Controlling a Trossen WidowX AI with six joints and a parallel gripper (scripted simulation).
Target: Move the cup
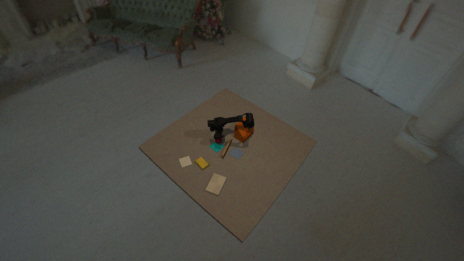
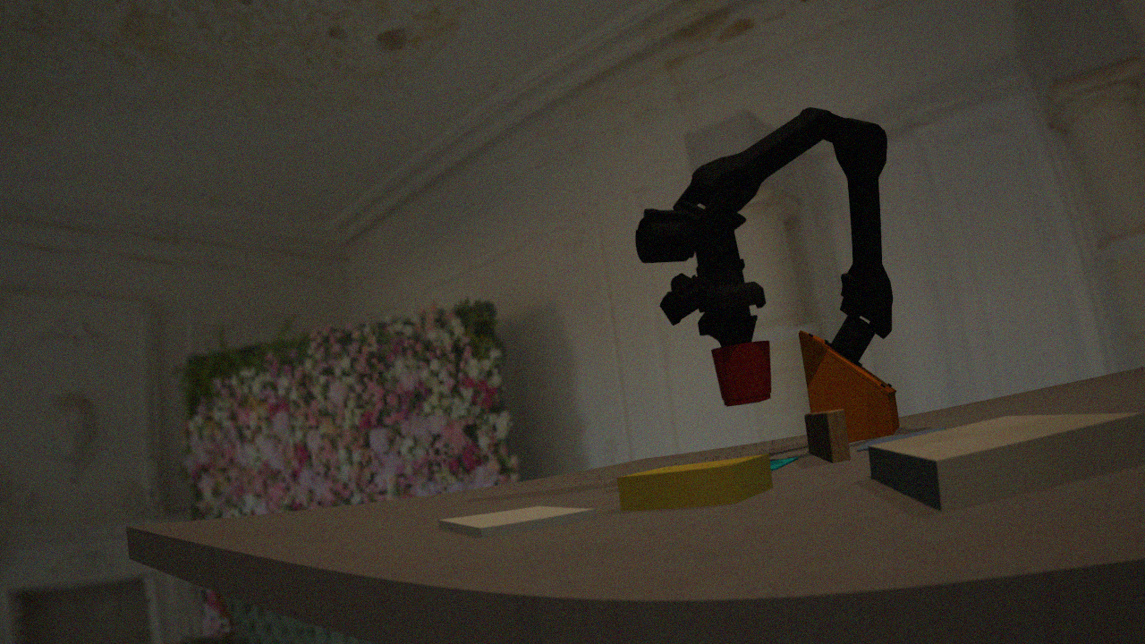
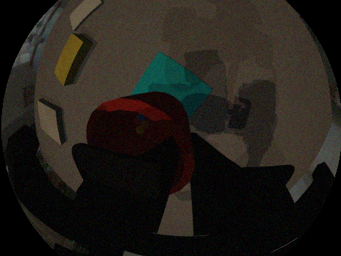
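The teal pad is 130 mm below my gripper tip, 30 mm ahead of it and 10 mm to the left of it. Round my gripper tip: red cup 30 mm ahead, 20 mm to the left; grey-blue pad 200 mm to the left, 130 mm below, 50 mm behind; wooden bar 100 mm to the left, 100 mm below, 10 mm behind.
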